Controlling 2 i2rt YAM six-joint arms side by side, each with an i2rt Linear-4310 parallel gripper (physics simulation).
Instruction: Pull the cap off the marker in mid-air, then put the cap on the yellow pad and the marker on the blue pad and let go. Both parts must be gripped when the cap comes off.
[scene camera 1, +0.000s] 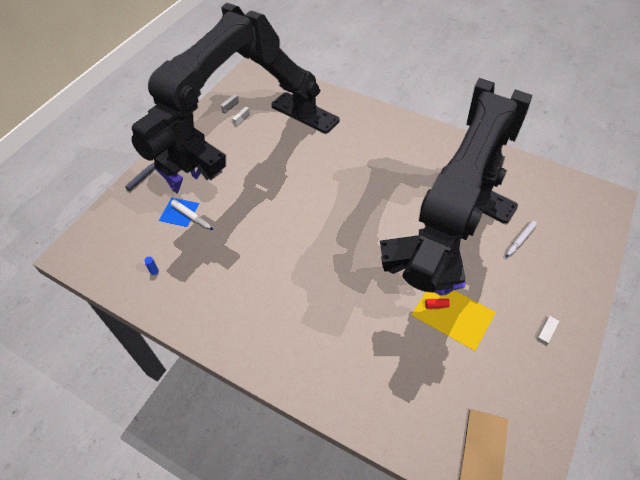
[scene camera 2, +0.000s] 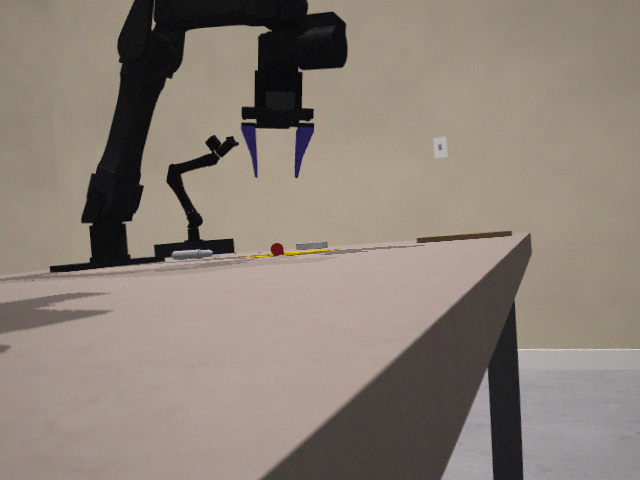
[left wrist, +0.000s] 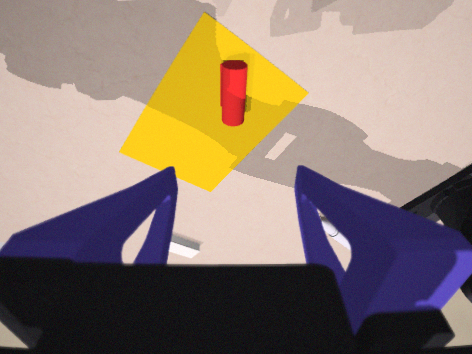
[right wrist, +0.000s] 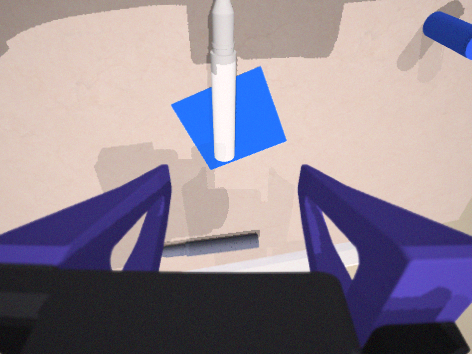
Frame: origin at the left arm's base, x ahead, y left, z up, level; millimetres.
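Seen in the pictures: left gripper, fingertip midpoint: (scene camera 1: 440, 280) (scene camera 2: 276, 177) (left wrist: 236, 177); right gripper, fingertip midpoint: (scene camera 1: 185, 184) (right wrist: 234, 176); left arm's base, link origin: (scene camera 2: 111, 266) (left wrist: 451, 192); right arm's base, link origin: (scene camera 1: 305, 113).
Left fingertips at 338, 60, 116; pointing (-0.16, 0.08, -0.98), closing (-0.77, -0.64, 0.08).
Pixels of each thing's middle, then the offset from my left fingertips to it, as dx, dy, dz.
- red cap, body centre: (left wrist: 232, 93) (scene camera 2: 277, 249) (scene camera 1: 437, 303) -14, +7, -107
- yellow pad, body centre: (left wrist: 207, 123) (scene camera 2: 290, 253) (scene camera 1: 453, 313) -18, +46, -116
- white marker, body centre: (right wrist: 223, 81) (scene camera 1: 192, 215) +118, -586, -107
- blue pad, body centre: (right wrist: 232, 123) (scene camera 1: 179, 212) +125, -628, -116
- blue cap, body centre: (right wrist: 456, 33) (scene camera 1: 151, 266) +281, -550, -92
- dark grey rod, body centre: (right wrist: 203, 247) (scene camera 1: 145, 172) +87, -789, -107
- white block, body centre: (left wrist: 176, 245) (scene camera 2: 311, 245) (scene camera 1: 548, 330) -94, +227, -110
- tan board, body centre: (scene camera 2: 462, 236) (scene camera 1: 483, 454) +206, +227, -112
The red cap (scene camera 1: 437, 303) (scene camera 2: 277, 249) (left wrist: 233, 94) lies on its side on the yellow pad (scene camera 1: 475, 322) (left wrist: 175, 135). The white marker (scene camera 1: 187, 212) (right wrist: 224, 110) lies uncapped across the blue pad (scene camera 1: 168, 217) (right wrist: 260, 117); its tip end reaches past the pad's edge. My left gripper (scene camera 2: 276, 177) (left wrist: 236, 177) is open and empty, above the table near the yellow pad. My right gripper (right wrist: 234, 176) is open and empty, above the table near the blue pad; in scene camera 1 its purple fingers show just behind that pad.
A blue cap (scene camera 1: 151, 265) (right wrist: 450, 32) lies near the blue pad. A dark grey rod (scene camera 1: 140, 177) (right wrist: 215, 244) lies at the left edge. Another marker (scene camera 1: 521, 238) (scene camera 2: 191, 254) and a white block (scene camera 1: 548, 330) lie at the right. Two grey blocks (scene camera 1: 230, 103) (scene camera 1: 240, 116) and a tan board (scene camera 1: 484, 444) also lie there.
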